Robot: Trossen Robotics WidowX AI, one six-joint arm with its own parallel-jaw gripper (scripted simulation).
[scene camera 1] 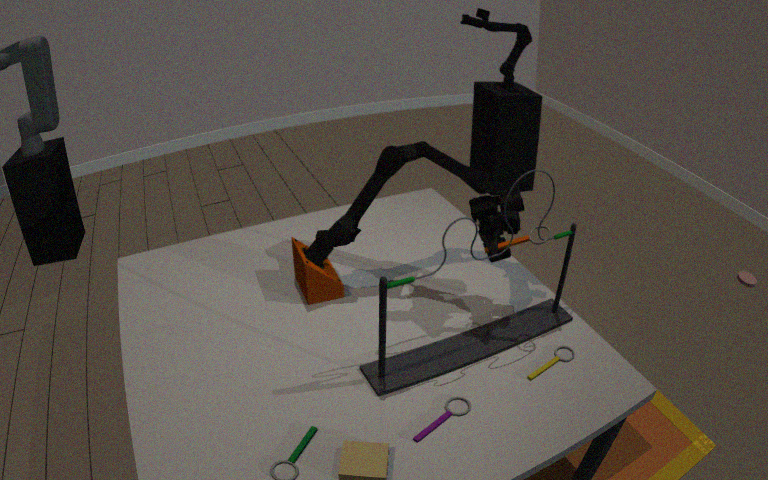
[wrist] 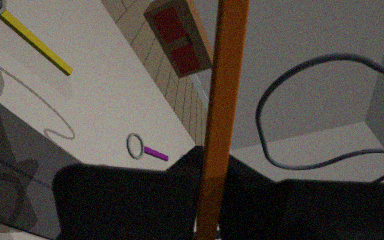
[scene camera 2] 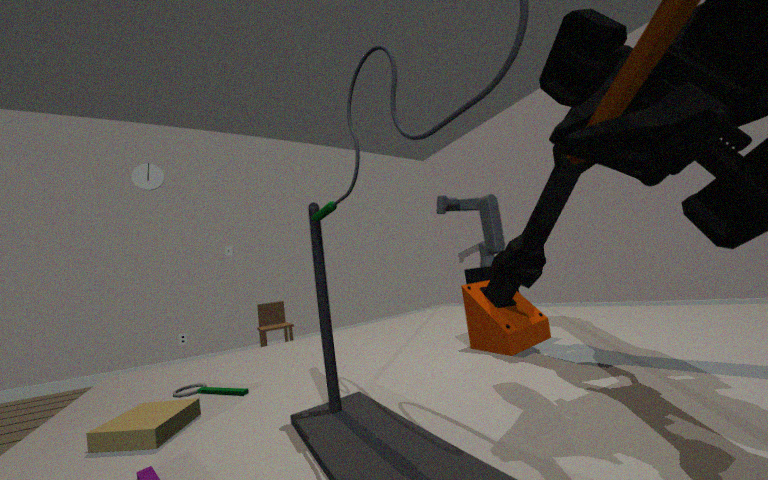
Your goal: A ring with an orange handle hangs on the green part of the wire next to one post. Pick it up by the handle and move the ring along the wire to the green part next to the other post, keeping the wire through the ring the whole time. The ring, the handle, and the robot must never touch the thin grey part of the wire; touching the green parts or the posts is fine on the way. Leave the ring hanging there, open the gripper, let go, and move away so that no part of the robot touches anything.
Path:
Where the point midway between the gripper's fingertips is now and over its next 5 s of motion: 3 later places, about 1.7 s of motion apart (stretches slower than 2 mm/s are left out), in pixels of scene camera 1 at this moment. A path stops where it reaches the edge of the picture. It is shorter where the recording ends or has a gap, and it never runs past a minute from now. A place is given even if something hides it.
My gripper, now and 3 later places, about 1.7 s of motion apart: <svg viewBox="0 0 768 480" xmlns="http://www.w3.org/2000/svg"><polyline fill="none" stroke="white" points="495,257 508,195 510,197 510,208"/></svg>

